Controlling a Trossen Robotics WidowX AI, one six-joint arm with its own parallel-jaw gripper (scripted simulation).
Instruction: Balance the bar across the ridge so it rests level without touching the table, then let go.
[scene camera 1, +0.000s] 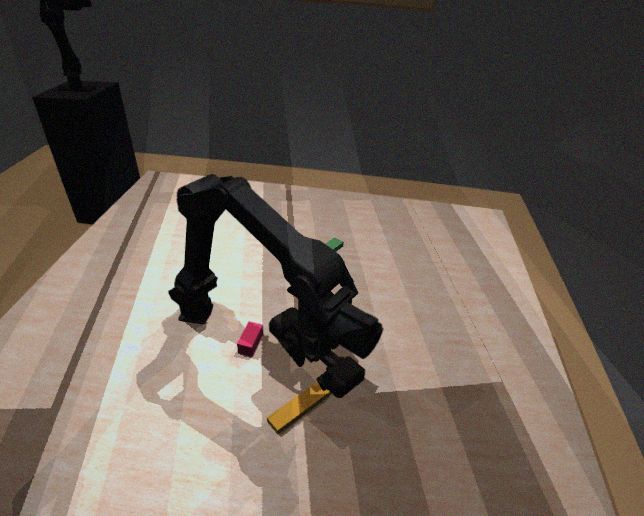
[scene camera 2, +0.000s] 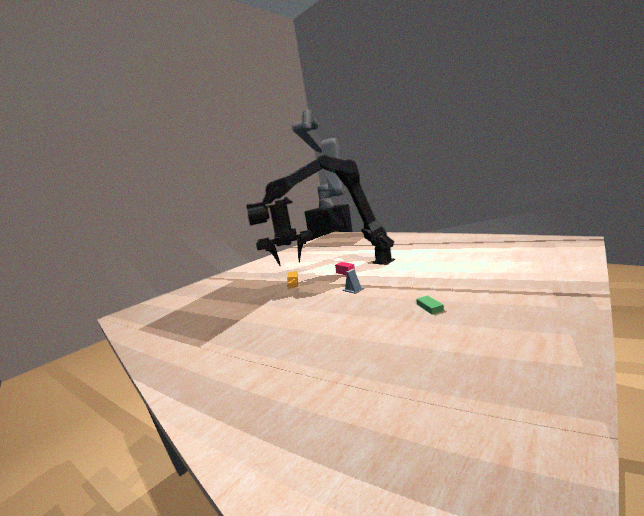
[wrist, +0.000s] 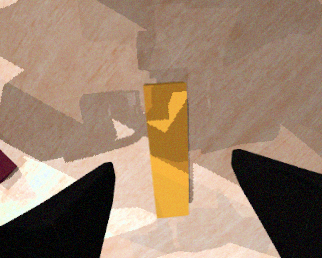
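Scene:
The gripper appears in scene camera 2 (289, 264), and scene camera 1 and the wrist view show it as well. On the gripper, (wrist: 80, 213) and (scene camera 1: 301, 353) are the same spot.

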